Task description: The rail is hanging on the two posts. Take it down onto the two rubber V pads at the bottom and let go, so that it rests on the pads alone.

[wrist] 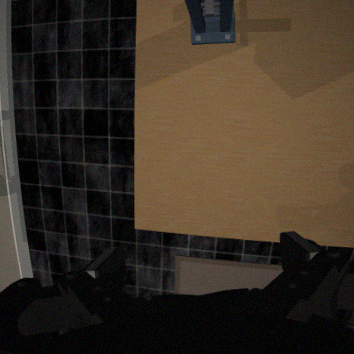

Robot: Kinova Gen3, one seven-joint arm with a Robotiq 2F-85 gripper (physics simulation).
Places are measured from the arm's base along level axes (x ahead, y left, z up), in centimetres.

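Pixels of known places: gripper, between the fingertips: (201, 257).
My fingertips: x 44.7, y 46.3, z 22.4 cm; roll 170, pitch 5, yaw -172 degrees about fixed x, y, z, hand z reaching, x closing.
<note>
Behind a point stands the place of what it marks.
At the top edge of the wrist view a blue fixture (214, 37) {x 45.8, y 23.4, z -23.0 cm} is partly cut off by the frame. It has a flat base with two light squares at its corners, two dark blue uprights and a grey part between them. I cannot tell whether it is one of the posts or holds a pad. The rail does not show, and no V pad can be made out. My gripper (201, 257) {x 44.7, y 46.3, z 22.4 cm} is open and empty at the bottom of the view, its fingers wide apart and well away from the blue fixture in the picture.
The wooden table top (215, 150) {x 44.7, y 47.0, z -24.2 cm} fills the middle and right, with shadows across its upper part. Its left and near edges border a dark tiled floor (70, 150). A pale box-like object (225, 276) shows beyond the near edge, between the fingers in the picture. A grey strip (15, 200) runs along the far left.
</note>
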